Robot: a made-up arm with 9 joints. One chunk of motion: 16 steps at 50 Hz.
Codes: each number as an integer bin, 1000 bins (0 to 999) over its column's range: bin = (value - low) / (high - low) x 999, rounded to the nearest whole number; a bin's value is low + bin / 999 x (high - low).
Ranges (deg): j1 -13..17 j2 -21..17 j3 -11..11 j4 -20..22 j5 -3..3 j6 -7..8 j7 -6..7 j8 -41..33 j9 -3..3
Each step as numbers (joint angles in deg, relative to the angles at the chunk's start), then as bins.
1 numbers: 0.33 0.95 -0.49 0.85 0.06 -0.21 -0.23 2.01 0.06
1 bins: 444 577 477 496 509 452 443 581 509
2 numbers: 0.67 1.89 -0.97 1.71 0.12 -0.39 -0.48 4.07 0.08
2 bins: 455 602 455 516 519 440 424 608 513
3 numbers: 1.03 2.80 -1.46 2.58 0.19 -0.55 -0.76 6.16 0.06
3 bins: 467 626 433 537 531 430 403 637 509
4 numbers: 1.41 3.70 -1.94 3.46 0.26 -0.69 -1.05 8.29 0.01
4 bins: 480 649 411 558 543 420 380 665 501
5 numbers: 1.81 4.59 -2.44 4.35 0.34 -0.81 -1.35 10.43 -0.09
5 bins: 493 673 389 579 556 412 357 694 485
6 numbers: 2.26 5.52 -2.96 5.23 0.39 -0.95 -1.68 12.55 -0.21
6 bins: 508 697 365 600 564 403 332 723 465
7 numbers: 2.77 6.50 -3.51 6.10 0.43 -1.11 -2.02 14.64 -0.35
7 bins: 525 723 340 621 571 392 306 751 441
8 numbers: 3.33 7.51 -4.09 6.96 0.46 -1.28 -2.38 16.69 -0.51
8 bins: 544 750 314 641 576 381 278 779 415
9 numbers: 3.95 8.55 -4.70 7.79 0.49 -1.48 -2.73 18.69 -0.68
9 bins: 564 777 286 661 581 368 251 806 386
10 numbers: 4.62 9.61 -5.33 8.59 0.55 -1.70 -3.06 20.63 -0.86
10 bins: 587 805 257 680 591 353 226 832 356
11 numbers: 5.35 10.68 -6.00 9.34 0.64 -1.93 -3.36 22.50 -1.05
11 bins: 611 833 227 698 606 338 203 857 325
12 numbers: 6.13 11.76 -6.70 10.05 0.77 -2.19 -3.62 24.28 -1.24
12 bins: 637 861 195 715 628 320 183 881 293
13 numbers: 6.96 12.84 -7.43 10.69 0.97 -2.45 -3.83 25.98 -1.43
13 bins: 665 890 162 730 661 303 167 904 261
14 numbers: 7.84 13.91 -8.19 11.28 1.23 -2.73 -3.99 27.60 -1.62
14 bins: 694 918 128 744 704 284 154 926 230
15 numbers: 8.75 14.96 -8.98 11.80 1.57 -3.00 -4.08 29.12 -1.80
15 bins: 724 945 92 756 761 266 148 947 200
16 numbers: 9.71 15.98 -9.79 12.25 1.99 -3.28 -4.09 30.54 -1.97
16 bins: 756 972 55 767 831 248 147 966 171
